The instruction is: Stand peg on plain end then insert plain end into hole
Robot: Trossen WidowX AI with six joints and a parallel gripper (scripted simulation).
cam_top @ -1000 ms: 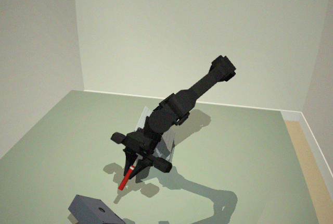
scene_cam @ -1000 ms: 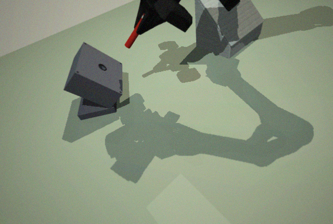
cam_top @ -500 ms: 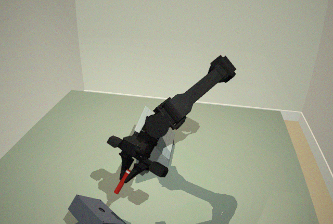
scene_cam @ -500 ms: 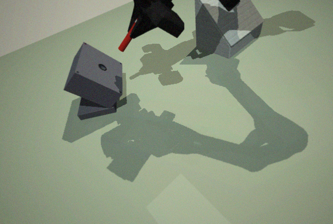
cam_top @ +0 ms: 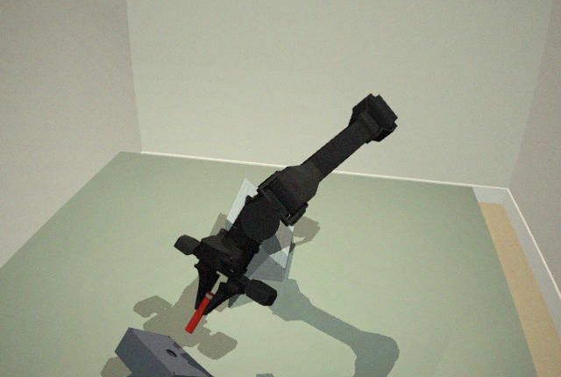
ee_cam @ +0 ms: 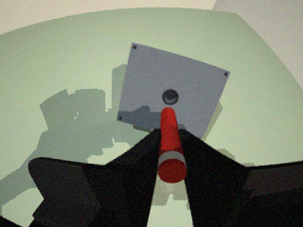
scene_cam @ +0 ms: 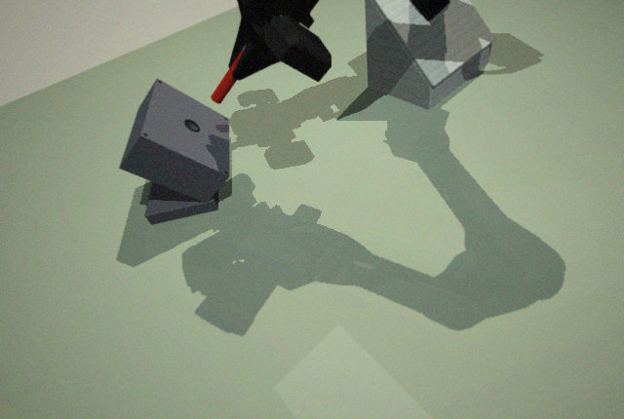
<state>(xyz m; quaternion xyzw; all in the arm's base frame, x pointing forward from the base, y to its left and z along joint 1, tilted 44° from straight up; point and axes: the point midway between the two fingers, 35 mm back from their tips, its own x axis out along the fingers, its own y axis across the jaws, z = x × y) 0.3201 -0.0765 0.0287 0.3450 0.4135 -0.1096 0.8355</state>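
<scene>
Right now the dark sloped panel is 70 mm ahead of my gripper tip, 60 mm to the right of it and 80 mm below it. The rest, counted from my gripper tip: red peg: 10 mm behind, 10 mm to the left, 10 mm above.
</scene>
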